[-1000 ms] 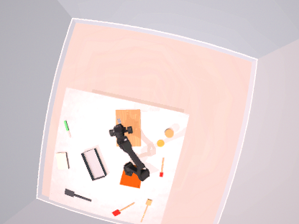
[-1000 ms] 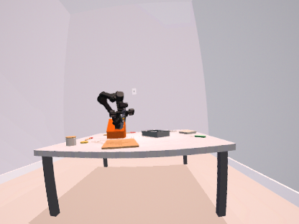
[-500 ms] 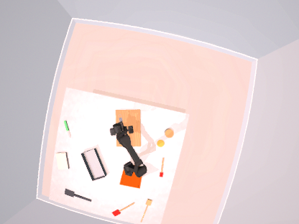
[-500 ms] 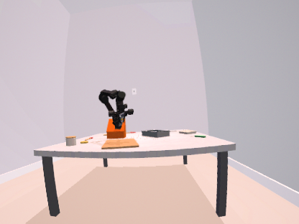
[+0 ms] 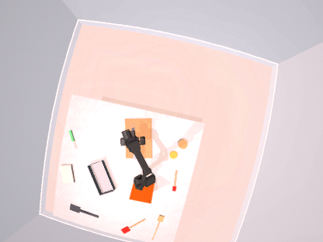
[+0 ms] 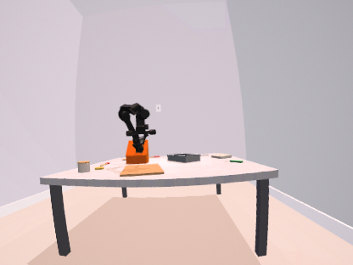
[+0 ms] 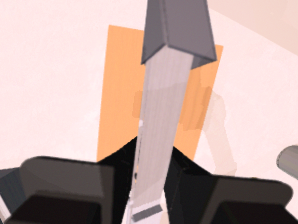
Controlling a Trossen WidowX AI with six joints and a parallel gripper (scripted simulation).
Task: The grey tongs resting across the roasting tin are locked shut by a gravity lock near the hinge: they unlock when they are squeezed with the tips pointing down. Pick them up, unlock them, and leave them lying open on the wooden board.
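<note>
The wooden board is 10 mm behind my gripper tip, 10 mm to the left of it and 150 mm below it. The rest, counted from my gripper tip: roasting tin 230 mm ahead, 470 mm to the left, 130 mm below; then red spatula 160 mm behind, 900 mm to the left, 150 mm below; then cream block 580 mm ahead, 550 mm to the left, 140 mm below.
</note>
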